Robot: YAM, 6 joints.
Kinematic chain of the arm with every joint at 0, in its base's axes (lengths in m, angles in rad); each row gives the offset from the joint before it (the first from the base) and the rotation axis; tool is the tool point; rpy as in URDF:
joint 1: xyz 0 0 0.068 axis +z
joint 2: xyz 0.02 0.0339 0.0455 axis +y
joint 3: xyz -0.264 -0.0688 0 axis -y
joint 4: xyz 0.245 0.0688 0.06 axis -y
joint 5: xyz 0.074 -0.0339 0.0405 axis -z
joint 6: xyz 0.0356 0 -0.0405 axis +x
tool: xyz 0 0 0 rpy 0 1.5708 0
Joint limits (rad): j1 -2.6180..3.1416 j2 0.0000..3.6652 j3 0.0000..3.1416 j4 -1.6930..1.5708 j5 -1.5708..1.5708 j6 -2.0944..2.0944
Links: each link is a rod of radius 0.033 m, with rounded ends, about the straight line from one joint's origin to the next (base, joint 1, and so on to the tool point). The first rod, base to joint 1, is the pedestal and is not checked.
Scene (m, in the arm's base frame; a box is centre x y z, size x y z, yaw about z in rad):
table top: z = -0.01
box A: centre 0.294 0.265 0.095 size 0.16 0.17 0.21 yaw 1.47
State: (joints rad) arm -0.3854 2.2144 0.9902 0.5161 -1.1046 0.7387
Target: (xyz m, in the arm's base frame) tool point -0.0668 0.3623 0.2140
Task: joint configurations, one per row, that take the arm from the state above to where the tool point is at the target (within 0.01 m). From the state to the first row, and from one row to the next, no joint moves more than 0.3 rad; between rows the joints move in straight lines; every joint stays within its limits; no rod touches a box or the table.
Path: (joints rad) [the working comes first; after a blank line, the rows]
Joints at the target: 1.6619 1.7672 0.9579 0.5442 -1.2309 0.7387
Straight joint move there: touches box A.

1: -0.2115 1.9622 1.1360 0.5244 -1.1105 0.6461
2: -0.0376 1.7100 1.2818 0.5328 -1.1165 0.5535
3: 0.1363 1.4579 1.4276 0.5411 -1.1224 0.4609
4: 0.3103 1.2057 1.5734 0.5495 -1.1284 0.3683
5: 0.5806 1.3180 1.4503 0.5484 -1.1489 0.4424
6: 0.8509 1.4303 1.3272 0.5474 -1.1694 0.5165
7: 1.1212 1.5426 1.2041 0.5463 -1.1899 0.5905
8: 1.3916 1.6549 1.0810 0.5453 -1.2104 0.6646
9: 1.6619 1.7672 0.9579 0.5442 -1.2309 0.7387

